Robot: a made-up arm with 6 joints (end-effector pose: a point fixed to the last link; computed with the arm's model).
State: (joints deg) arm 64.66 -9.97 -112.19 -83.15 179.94 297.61
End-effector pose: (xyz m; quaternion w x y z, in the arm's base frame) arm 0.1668 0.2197 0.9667 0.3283 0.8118 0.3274 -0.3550
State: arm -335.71 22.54 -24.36 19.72 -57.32 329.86
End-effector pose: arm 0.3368 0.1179 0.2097 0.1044 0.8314 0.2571 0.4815
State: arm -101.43 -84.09 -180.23 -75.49 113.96 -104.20
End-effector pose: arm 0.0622 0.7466 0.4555 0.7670 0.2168 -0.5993 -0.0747
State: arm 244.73 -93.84 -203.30 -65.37 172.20 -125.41
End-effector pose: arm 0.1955 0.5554 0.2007 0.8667 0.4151 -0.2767 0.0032
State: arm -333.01 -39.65 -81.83 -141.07 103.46 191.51
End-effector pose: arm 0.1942 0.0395 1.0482 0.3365 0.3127 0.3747 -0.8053
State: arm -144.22 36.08 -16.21 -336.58 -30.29 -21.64
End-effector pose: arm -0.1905 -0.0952 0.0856 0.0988 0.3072 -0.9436 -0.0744
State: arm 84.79 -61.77 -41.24 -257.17 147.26 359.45
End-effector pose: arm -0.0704 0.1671 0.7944 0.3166 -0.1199 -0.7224 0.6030
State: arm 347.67 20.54 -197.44 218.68 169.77 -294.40
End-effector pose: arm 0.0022 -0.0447 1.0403 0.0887 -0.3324 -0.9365 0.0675
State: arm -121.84 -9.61 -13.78 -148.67 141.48 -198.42
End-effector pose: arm -0.2178 -0.2619 0.3680 0.9764 -0.0305 -0.1855 0.1066
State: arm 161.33 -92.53 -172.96 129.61 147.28 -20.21
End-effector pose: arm 0.6468 -0.2896 0.3233 0.2106 0.8135 -0.2077 -0.5008
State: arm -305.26 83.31 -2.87 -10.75 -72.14 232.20
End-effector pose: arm -0.0700 -0.0708 0.1347 0.1160 0.0442 -0.9923 0.0037
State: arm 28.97 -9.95 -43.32 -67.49 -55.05 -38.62
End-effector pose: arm 0.3431 0.2876 0.5328 0.0481 0.0957 0.7324 0.6724
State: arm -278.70 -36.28 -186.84 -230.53 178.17 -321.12
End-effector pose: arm -0.1178 -0.4671 0.8398 0.0176 0.0615 0.9316 0.3577
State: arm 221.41 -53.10 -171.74 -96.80 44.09 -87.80
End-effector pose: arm 0.4751 0.4320 0.9245 0.4000 -0.2286 -0.4713 -0.7520
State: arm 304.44 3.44 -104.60 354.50 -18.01 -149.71
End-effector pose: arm 0.3021 -0.4276 0.9500 0.8336 0.3181 0.3947 -0.2195
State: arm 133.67 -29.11 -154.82 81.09 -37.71 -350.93
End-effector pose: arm 0.2269 -0.1093 1.1343 0.8718 -0.0417 0.3269 0.3625
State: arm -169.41 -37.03 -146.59 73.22 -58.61 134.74
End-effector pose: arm 0.2586 0.1380 1.0861 0.3002 -0.2376 -0.4375 -0.8136
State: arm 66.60 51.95 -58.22 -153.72 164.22 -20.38
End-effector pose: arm 0.2127 0.4083 0.1646 0.9802 -0.0240 0.0885 0.1757
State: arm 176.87 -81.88 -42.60 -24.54 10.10 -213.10
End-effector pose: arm -0.0914 -0.0130 0.9126 0.4417 -0.4903 -0.2162 0.7196
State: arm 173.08 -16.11 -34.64 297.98 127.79 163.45
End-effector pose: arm -0.3437 0.1241 0.4481 0.3958 -0.6676 -0.0628 -0.6274
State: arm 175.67 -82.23 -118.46 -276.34 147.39 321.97
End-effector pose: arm 0.4910 -0.1242 0.8529 0.3367 0.8279 -0.4451 -0.0562
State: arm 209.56 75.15 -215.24 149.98 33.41 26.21
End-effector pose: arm -0.4833 -0.2699 0.9019 0.2674 0.0502 0.1562 -0.9495
